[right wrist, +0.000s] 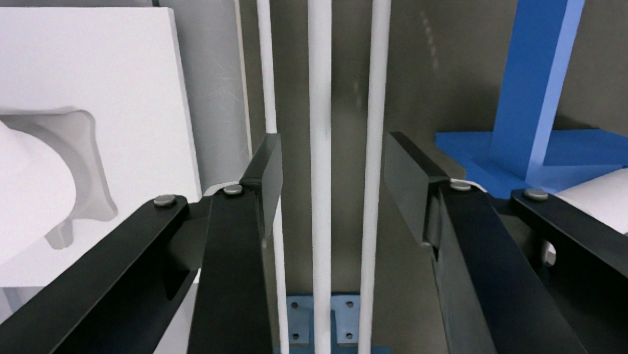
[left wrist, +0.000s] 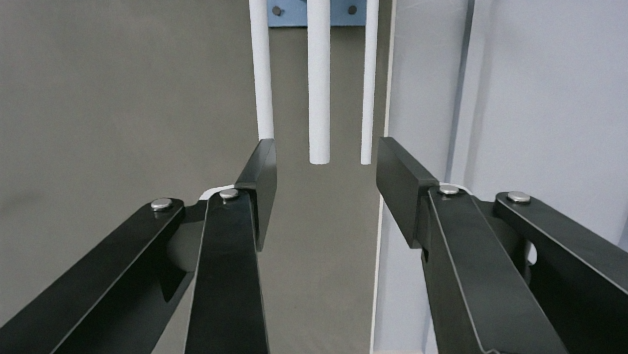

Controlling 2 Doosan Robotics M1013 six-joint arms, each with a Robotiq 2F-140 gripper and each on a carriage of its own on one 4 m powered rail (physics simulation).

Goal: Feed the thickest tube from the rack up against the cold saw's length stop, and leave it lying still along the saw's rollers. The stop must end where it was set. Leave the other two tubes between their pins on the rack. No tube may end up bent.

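Observation:
Three pale tubes run side by side. The middle tube (left wrist: 320, 85) (right wrist: 321, 150) looks thickest. A medium tube (left wrist: 261, 65) (right wrist: 376, 115) and a thin tube (left wrist: 369, 85) (right wrist: 267, 70) lie on either side, apart from it. In the left wrist view the ends of the middle and thin tubes show. My left gripper (left wrist: 326, 161) is open above the tube ends, holding nothing. My right gripper (right wrist: 333, 156) is open above the tubes, with the middle tube between its fingers in the picture, not gripped. The rack's pins, the saw's rollers and the length stop cannot be made out.
Light-blue bolted plates (left wrist: 292, 19) (right wrist: 299, 327) show below the tubes. A pale rail strip (left wrist: 420, 100) (right wrist: 212, 100) runs alongside. In the right wrist view, a white carriage plate (right wrist: 125, 60) is at left and a blue post (right wrist: 530, 75) on a blue base at right.

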